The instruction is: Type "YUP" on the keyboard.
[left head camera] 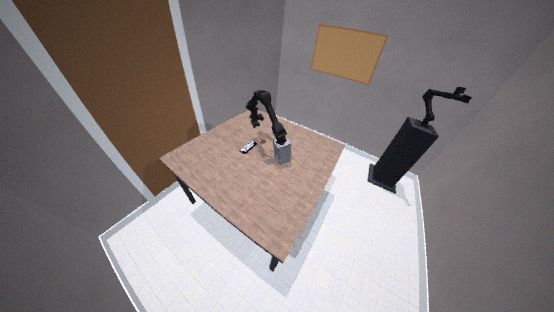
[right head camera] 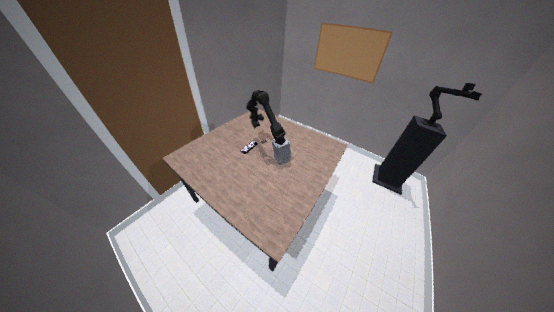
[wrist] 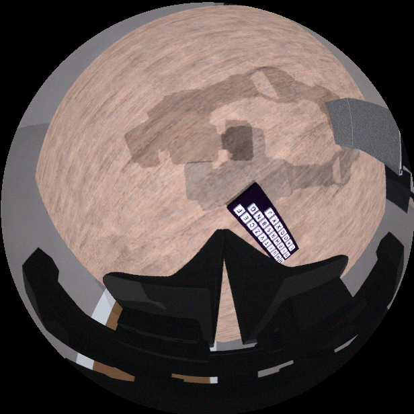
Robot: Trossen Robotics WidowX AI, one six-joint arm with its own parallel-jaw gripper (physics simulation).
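Seen in the pictures: gripper, fingertip midpoint: [left head camera: 254,128] [right head camera: 254,128]; arm's base at its link origin: [left head camera: 281,141] [right head camera: 280,141].
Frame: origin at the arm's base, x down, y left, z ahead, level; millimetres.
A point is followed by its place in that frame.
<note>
A small dark purple keyboard [left head camera: 248,147] {x 196, y 30, z 316 mm} [right head camera: 249,147] {x 187, y 35, z 306 mm} [wrist: 264,224] with white letter keys lies flat on the wooden table [left head camera: 225,195] {x 205, y 528, z 129 mm} [right head camera: 225,195] {x 204, y 527, z 118 mm} [wrist: 125,75]. In the wrist view its keys run in slanted rows, and its lower end is partly hidden behind a finger. My gripper [left head camera: 256,125] {x 67, y -107, z 347 mm} [right head camera: 255,125] {x 67, y -107, z 347 mm} [wrist: 222,234] is shut and empty. It hangs above the table, apart from the keyboard. In the wrist view the fingertips are left of the keyboard. The Y, U and P keys are small; a U and a P seem to show near the hidden end.
The arm stands on a grey block [left head camera: 282,152] {x 67, y 40, z -40 mm} [right head camera: 282,152] {x 70, y 33, z -44 mm} [wrist: 365,131] to the right of the keyboard in the head views. A second black arm stands on a tall black pedestal [left head camera: 406,152] [right head camera: 412,152] on the floor beyond the table's right side.
</note>
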